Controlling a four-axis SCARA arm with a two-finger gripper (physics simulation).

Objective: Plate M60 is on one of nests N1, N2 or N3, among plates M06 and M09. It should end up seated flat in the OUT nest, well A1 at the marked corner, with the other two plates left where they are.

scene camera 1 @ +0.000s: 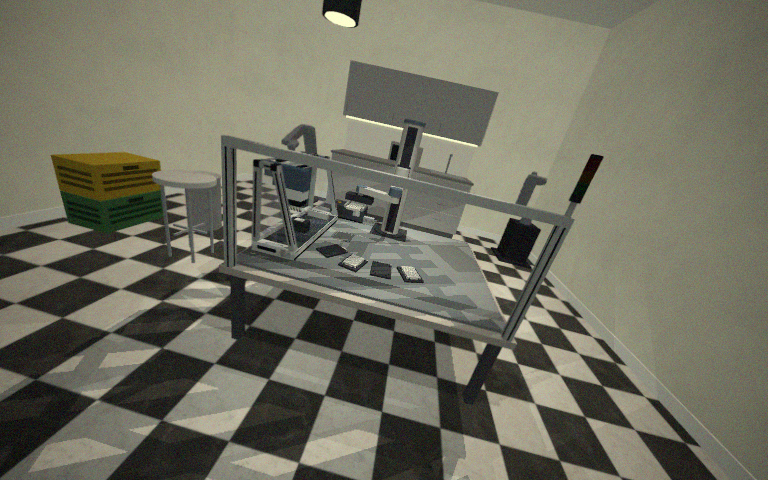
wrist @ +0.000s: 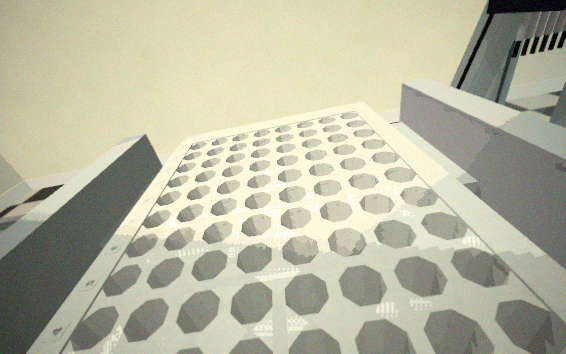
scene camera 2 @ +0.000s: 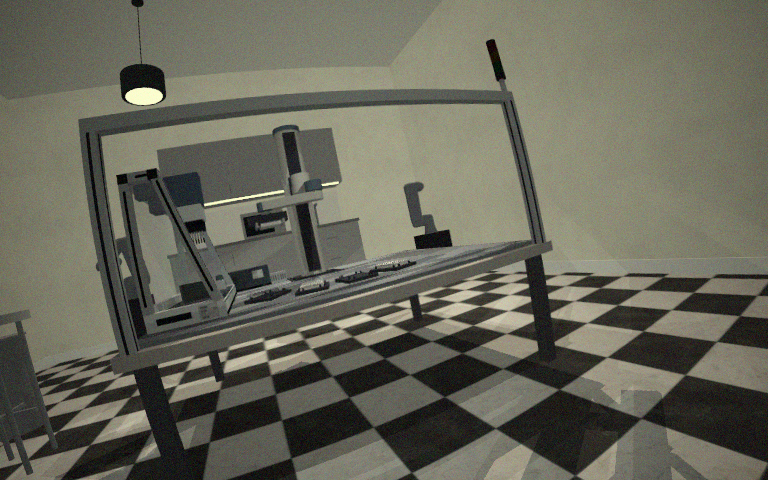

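Seen in the pictures: gripper, between the fingertips: (scene camera 1: 353,208) (wrist: 274,132) (scene camera 2: 270,222); arm's base, origin of its link: (scene camera 1: 388,233).
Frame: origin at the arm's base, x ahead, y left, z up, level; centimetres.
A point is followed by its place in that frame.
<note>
My gripper (wrist: 274,132) @(z 30.5, x 55.0, y -23.0 cm) (scene camera 1: 356,204) @(z 30.5, x 55.0, y -23.0 cm) is shut on a white well plate (wrist: 272,186) @(z 30.6, x 50.8, y -23.0 cm) (scene camera 1: 355,209) @(z 30.2, x 55.9, y -21.3 cm) (scene camera 2: 270,225) @(z 29.6, x 52.4, y -23.0 cm), one finger along each long side. The plate is held raised, left of the arm's column in both scene views. Its name does not show; column numbers run along its left edge in the wrist view. On the table, two white plates (scene camera 1: 353,260) @(z 3.9, x 71.9, y -14.0 cm) (scene camera 1: 410,273) @(z 3.8, x 69.9, y 20.9 cm) sit in dark nests. A dark nest (scene camera 1: 380,270) @(z 2.5, x 73.1, y 3.1 cm) (scene camera 2: 356,276) @(z 2.4, x 73.0, y 3.1 cm) between them holds no plate. Another bare dark nest (scene camera 1: 331,250) @(z 2.5, x 63.7, y -30.4 cm) (scene camera 2: 267,296) @(z 2.5, x 67.6, y -30.9 cm) lies to their left. Nest labels and the marked corner are unreadable.
A slanted-post frame machine (scene camera 1: 286,209) @(z 29.8, x 84.5, y -51.8 cm) (scene camera 2: 184,226) @(z 31.5, x 85.0, y -52.4 cm) stands on the table's left. The arm's column (scene camera 1: 390,217) @(z 16.2, x 7.7, y -1.3 cm) (scene camera 2: 305,237) @(z 23.3, x 7.7, y -1.7 cm) rises behind the nests. A dark boxy device (scene camera 2: 252,277) @(z 7.5, x -3.4, y -34.8 cm) stands at the back left. A frame post (scene camera 1: 229,203) @(z 33.4, x 104.4, y -69.1 cm) (scene camera 2: 107,237) @(z 30.0, x 104.4, y -69.0 cm) rises at the table's left edge.
</note>
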